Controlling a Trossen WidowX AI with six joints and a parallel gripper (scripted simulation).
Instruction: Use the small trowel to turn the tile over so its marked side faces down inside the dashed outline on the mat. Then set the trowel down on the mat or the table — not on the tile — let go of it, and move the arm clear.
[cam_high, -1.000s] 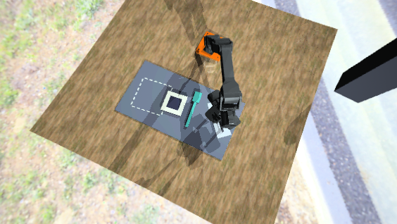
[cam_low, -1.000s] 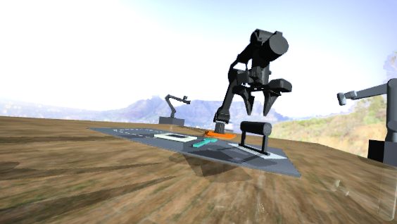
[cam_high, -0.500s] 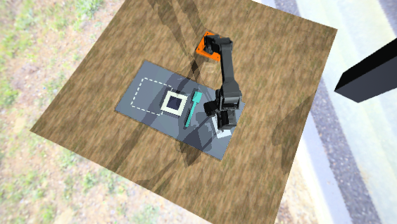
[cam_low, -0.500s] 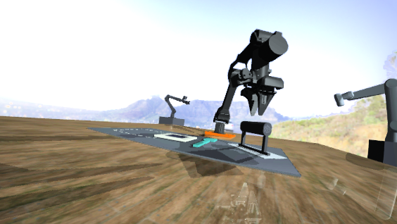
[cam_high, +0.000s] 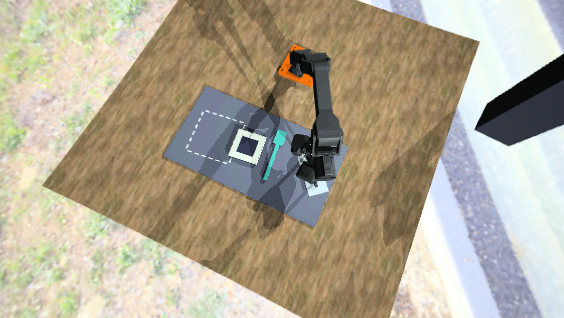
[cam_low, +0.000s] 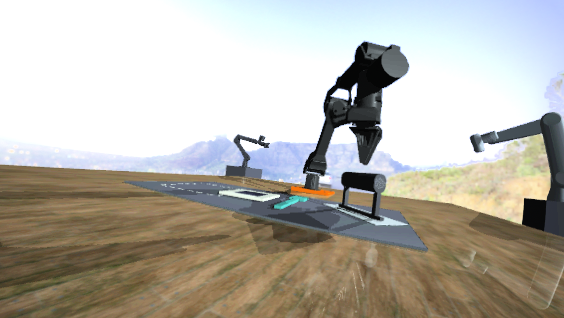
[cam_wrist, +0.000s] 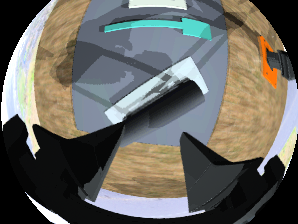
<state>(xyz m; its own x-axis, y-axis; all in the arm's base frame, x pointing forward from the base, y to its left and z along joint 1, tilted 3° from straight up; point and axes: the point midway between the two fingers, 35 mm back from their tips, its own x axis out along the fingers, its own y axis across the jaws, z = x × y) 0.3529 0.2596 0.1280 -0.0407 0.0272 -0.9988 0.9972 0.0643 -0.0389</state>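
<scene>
My gripper tip is 70 mm above the trowel, 20 mm to the left of it and 20 mm past it. Round my gripper tip: grey mat: 220 mm to the right, 130 mm below, 50 mm ahead; tile: 260 mm to the right, 100 mm below, 50 mm ahead; teal flat tool: 160 mm to the right, 100 mm below, 10 mm ahead.
</scene>
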